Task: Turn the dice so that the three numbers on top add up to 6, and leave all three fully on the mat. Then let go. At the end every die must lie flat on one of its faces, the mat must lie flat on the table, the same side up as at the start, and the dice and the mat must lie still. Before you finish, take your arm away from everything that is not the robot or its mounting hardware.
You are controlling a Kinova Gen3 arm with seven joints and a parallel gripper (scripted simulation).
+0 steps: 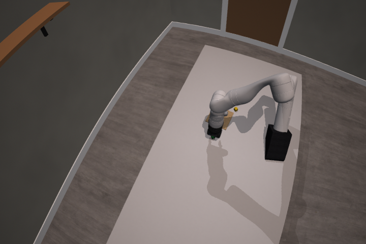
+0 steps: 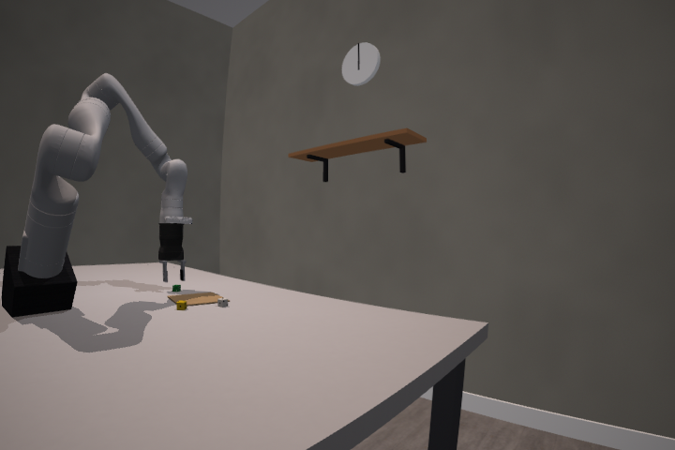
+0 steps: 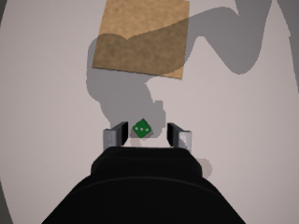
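The green die lies 4 cm below my hand and 1 cm ahead of it. The rest, counted from my hand: yellow die: 24 cm to the right, 7 cm behind, 4 cm below; then tan mat: 15 cm to the right, 5 cm below, 1 cm ahead; then white die: 27 cm to the right, 4 cm below, 3 cm ahead.
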